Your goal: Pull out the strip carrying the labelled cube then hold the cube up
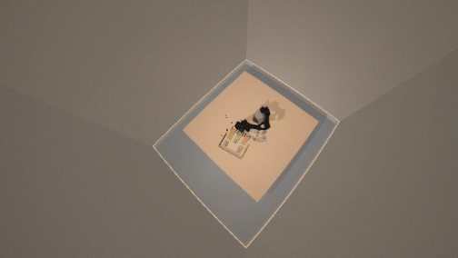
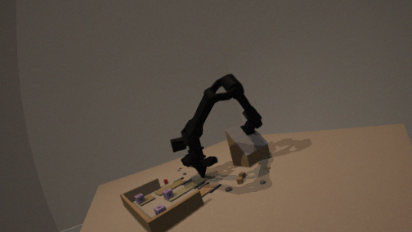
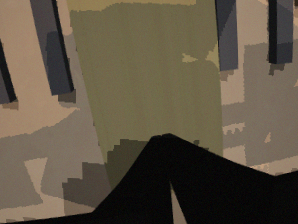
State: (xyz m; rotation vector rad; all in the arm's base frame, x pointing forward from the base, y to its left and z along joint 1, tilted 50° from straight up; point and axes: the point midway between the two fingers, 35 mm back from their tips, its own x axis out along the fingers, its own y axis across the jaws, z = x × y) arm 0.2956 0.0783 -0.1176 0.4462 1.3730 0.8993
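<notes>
Right now my gripper tip is 90 mm short of the pale olive strip and 20 mm to the right of it.
</notes>
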